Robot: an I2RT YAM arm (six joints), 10 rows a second.
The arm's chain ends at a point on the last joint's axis. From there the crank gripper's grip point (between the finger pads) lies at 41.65 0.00 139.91 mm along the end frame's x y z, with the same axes.
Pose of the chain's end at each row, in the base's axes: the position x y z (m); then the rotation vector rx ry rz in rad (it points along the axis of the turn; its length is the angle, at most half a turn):
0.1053, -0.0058, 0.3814, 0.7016, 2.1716, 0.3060
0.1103, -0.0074, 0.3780, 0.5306, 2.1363, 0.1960
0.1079, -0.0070, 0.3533, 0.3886, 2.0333, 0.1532
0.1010, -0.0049, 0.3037, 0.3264, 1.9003, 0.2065
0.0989, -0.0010, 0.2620, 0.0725, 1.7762, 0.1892
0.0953, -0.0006, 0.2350, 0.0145, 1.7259, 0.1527
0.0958, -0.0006, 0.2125, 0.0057, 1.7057, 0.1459
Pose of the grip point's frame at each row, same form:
0.1915, 0.0158, 0.2656, 0.7016, 2.1716, 0.3060
0.2026, 0.0032, 0.2654, 0.5306, 2.1363, 0.1960
0.2127, -0.0009, 0.2519, 0.3886, 2.0333, 0.1532
0.2189, 0.0065, 0.2184, 0.3264, 1.9003, 0.2065
0.2265, 0.0177, 0.1936, 0.0725, 1.7762, 0.1892
0.2262, 0.0165, 0.1728, 0.0145, 1.7259, 0.1527
0.2280, 0.0162, 0.1529, 0.0057, 1.7057, 0.1459

